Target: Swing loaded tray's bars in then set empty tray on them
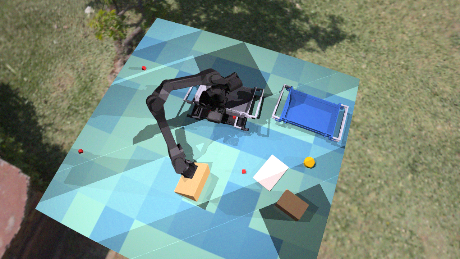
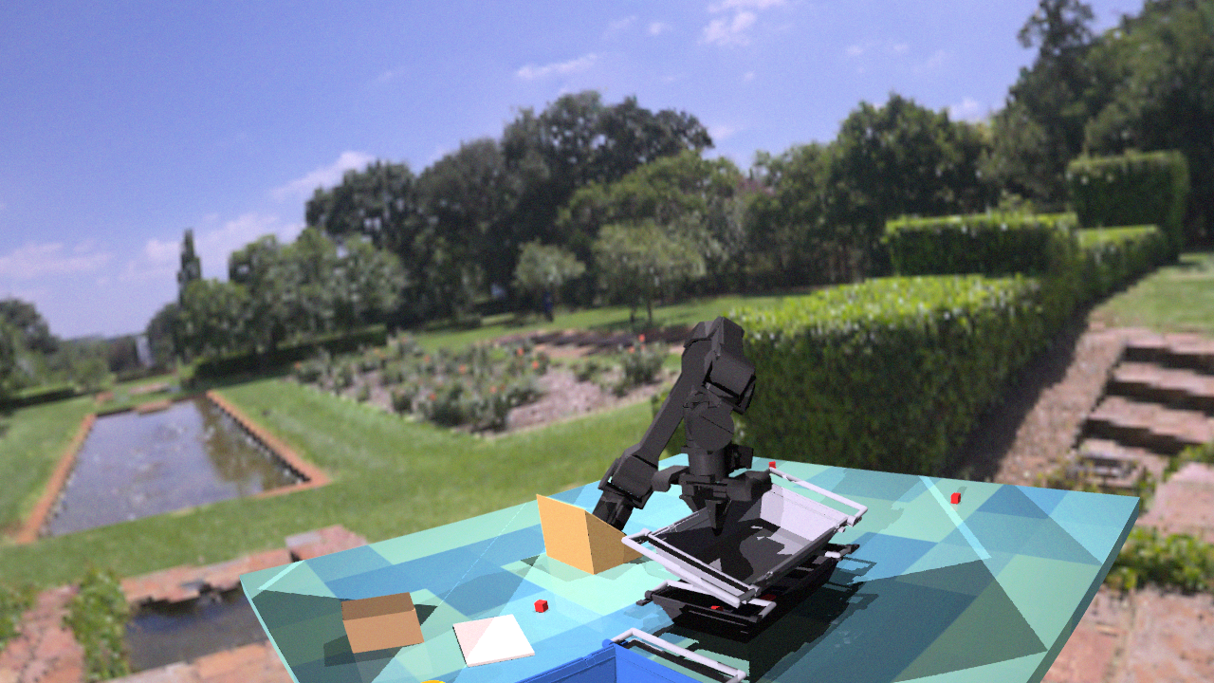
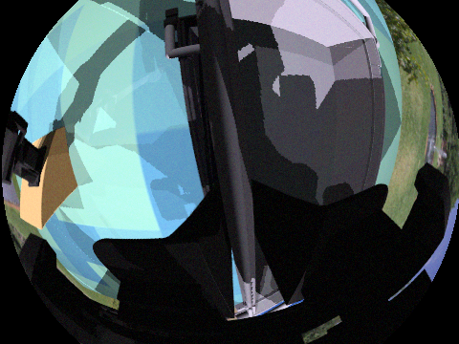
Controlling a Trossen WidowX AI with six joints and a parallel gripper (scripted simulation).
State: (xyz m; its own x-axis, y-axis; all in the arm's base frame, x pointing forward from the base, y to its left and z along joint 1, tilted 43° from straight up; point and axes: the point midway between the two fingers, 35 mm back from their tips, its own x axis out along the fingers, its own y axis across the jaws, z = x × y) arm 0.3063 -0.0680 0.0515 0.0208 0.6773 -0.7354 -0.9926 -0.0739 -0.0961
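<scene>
My gripper tip is now 8 cm short of the grey tray, 1 cm to the right of it and 1 cm below it. From my gripper tip the other things lie so: yellow disc 4 cm behind, 48 cm to the right, 11 cm below; then white flat plate 16 cm behind, 32 cm to the right, 11 cm below; then brown box 27 cm behind, 46 cm to the right, 9 cm below.
</scene>
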